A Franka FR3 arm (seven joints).
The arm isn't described. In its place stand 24 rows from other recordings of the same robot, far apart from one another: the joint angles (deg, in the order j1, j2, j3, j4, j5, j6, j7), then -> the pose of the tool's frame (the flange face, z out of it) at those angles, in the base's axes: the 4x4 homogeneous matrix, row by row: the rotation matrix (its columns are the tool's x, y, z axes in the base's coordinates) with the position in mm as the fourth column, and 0 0 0 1 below.
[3.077, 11.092, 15.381, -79.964, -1.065, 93.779, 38.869] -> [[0.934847, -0.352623, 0.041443, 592.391], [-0.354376, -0.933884, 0.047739, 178.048], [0.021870, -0.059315, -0.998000, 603.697], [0, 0, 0, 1]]
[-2.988, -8.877, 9.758, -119.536, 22.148, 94.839, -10.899] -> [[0.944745, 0.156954, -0.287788, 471.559], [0.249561, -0.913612, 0.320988, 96.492], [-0.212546, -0.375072, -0.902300, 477.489], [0, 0, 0, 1]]
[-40.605, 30.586, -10.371, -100.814, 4.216, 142.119, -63.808] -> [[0.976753, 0.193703, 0.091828, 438.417], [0.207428, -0.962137, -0.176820, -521.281], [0.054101, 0.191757, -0.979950, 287.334], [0, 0, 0, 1]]
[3.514, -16.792, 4.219, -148.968, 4.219, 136.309, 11.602] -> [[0.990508, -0.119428, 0.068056, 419.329], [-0.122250, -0.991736, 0.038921, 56.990], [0.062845, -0.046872, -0.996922, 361.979], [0, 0, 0, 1]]
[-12.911, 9.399, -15.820, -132.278, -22.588, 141.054, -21.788] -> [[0.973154, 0.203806, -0.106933, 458.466], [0.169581, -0.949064, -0.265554, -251.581], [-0.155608, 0.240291, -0.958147, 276.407], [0, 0, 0, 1]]
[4.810, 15.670, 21.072, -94.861, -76.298, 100.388, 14.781] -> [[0.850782, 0.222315, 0.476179, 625.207], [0.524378, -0.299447, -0.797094, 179.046], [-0.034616, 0.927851, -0.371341, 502.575], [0, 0, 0, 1]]
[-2.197, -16.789, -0.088, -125.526, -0.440, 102.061, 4.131] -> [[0.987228, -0.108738, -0.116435, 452.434], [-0.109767, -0.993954, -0.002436, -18.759], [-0.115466, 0.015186, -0.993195, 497.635], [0, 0, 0, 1]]
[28.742, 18.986, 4.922, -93.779, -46.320, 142.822, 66.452] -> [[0.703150, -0.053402, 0.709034, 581.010], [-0.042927, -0.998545, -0.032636, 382.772], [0.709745, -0.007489, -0.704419, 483.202], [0, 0, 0, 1]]
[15.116, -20.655, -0.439, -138.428, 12.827, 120.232, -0.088] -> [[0.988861, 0.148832, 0.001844, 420.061], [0.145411, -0.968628, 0.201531, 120.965], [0.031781, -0.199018, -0.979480, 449.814], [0, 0, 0, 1]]
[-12.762, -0.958, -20.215, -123.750, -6.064, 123.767, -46.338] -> [[0.957120, 0.288222, -0.029136, 446.034], [0.285242, -0.955201, -0.078918, -294.918], [-0.050577, 0.067223, -0.996455, 405.842], [0, 0, 0, 1]]
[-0.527, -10.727, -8.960, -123.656, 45.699, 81.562, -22.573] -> [[0.958983, -0.020130, -0.282747, 449.005], [0.217850, -0.585859, 0.780584, 7.982], [-0.181363, -0.810163, -0.557444, 482.445], [0, 0, 0, 1]]
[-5.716, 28.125, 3.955, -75.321, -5.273, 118.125, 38.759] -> [[0.743305, -0.619222, 0.253103, 725.596], [-0.626877, -0.776838, -0.059560, -37.971], [0.233501, -0.114393, -0.965604, 483.236], [0, 0, 0, 1]]
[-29.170, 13.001, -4.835, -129.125, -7.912, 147.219, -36.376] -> [[0.987599, 0.154880, 0.025683, 456.708], [0.156913, -0.979062, -0.129680, -305.427], [0.005061, 0.132102, -0.991223, 271.412], [0, 0, 0, 1]]
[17.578, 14.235, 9.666, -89.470, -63.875, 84.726, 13.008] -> [[0.954789, 0.192762, 0.226322, 597.128], [0.287441, -0.404296, -0.868287, 178.545], [-0.075872, 0.894085, -0.441425, 538.362], [0, 0, 0, 1]]
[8.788, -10.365, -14.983, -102.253, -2.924, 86.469, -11.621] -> [[0.989959, 0.099578, -0.100322, 485.412], [0.100664, -0.994903, 0.005810, -69.431], [-0.099232, -0.015851, -0.994938, 610.291], [0, 0, 0, 1]]
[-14.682, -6.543, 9.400, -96.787, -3.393, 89.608, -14.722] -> [[0.986337, 0.163546, -0.019794, 515.232], [0.161613, -0.983905, -0.076238, -49.048], [-0.031944, 0.071997, -0.996893, 628.706], [0, 0, 0, 1]]
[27.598, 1.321, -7.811, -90.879, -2.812, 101.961, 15.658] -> [[0.981108, 0.077956, 0.177060, 548.244], [0.077514, -0.996947, 0.009424, 193.725], [0.177254, 0.004479, -0.984155, 624.421], [0, 0, 0, 1]]
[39.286, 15.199, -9.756, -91.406, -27.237, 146.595, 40.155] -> [[0.685457, 0.134241, 0.715632, 589.068], [0.105792, -0.990789, 0.084525, 357.614], [0.720387, 0.017770, -0.693345, 560.672], [0, 0, 0, 1]]
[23.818, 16.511, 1.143, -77.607, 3.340, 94.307, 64.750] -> [[0.764456, -0.644240, -0.023706, 584.145], [-0.642212, -0.764231, 0.059286, 276.329], [-0.056311, -0.030097, -0.997960, 560.760], [0, 0, 0, 1]]
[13.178, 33.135, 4.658, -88.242, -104.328, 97.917, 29.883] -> [[0.855584, -0.008163, 0.517599, 707.667], [0.515424, 0.106338, -0.850312, 119.722], [-0.048099, 0.994297, 0.095189, 386.775], [0, 0, 0, 1]]
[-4.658, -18.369, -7.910, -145.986, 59.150, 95.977, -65.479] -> [[0.886897, 0.460156, -0.040878, 389.620], [0.230691, -0.364486, 0.902182, -1.176], [0.400245, -0.809572, -0.429415, 392.617], [0, 0, 0, 1]]
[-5.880, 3.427, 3.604, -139.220, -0.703, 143.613, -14.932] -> [[0.973408, 0.228456, 0.016859, 489.224], [0.228556, -0.973522, -0.004196, -19.220], [0.015454, 0.007938, -0.999849, 282.869], [0, 0, 0, 1]]
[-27.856, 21.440, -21.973, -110.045, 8.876, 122.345, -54.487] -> [[0.996059, 0.000798, -0.088684, 403.527], [0.008987, -0.995721, 0.091976, -451.909], [-0.088231, -0.092410, -0.991804, 299.676], [0, 0, 0, 1]]
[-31.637, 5.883, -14.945, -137.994, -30.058, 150.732, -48.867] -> [[0.874906, 0.478465, -0.074902, 355.563], [0.434862, -0.844226, -0.313331, -358.966], [-0.213153, 0.241563, -0.946685, 281.104], [0, 0, 0, 1]]
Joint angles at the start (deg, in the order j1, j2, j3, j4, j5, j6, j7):
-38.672, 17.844, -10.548, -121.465, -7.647, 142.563, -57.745
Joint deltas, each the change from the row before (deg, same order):
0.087, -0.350, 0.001, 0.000, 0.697, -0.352, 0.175
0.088, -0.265, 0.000, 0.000, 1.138, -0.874, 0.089
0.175, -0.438, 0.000, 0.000, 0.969, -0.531, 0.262
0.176, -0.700, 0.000, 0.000, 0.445, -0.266, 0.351
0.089, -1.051, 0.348, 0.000, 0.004, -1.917, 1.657
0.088, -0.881, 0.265, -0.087, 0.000, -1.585, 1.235
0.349, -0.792, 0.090, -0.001, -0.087, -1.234, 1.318
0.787, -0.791, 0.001, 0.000, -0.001, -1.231, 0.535
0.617, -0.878, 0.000, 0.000, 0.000, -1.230, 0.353
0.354, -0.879, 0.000, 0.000, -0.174, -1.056, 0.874
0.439, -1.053, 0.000, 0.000, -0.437, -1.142, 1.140
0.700, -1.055, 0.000, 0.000, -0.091, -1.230, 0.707
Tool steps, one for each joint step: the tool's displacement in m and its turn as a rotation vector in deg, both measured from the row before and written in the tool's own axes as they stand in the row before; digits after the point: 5 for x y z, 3 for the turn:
0.00029, -0.00021, -0.00303, 0.239, 0.388, 0.690
-0.00018, -0.00124, -0.00139, 0.900, 0.294, 0.931
0.00094, -0.00087, -0.00371, 0.422, 0.514, 0.894
0.00120, -0.00013, -0.00669, -0.172, 0.551, 0.598
0.00171, -0.00354, -0.00771, 0.833, -0.280, 1.352
0.00089, -0.00355, -0.00586, 0.736, -0.302, 0.977
0.00208, -0.00333, -0.00626, 0.365, -0.201, 0.897
0.00479, -0.00545, -0.00660, 0.355, -0.152, -0.175
0.00321, -0.00455, -0.00726, 0.303, -0.107, -0.180
0.00111, -0.00290, -0.00726, 0.103, -0.118, 0.483
0.00132, -0.00345, -0.00886, -0.088, -0.199, 0.510
0.00312, -0.00531, -0.00896, 0.120, -0.044, 0.050

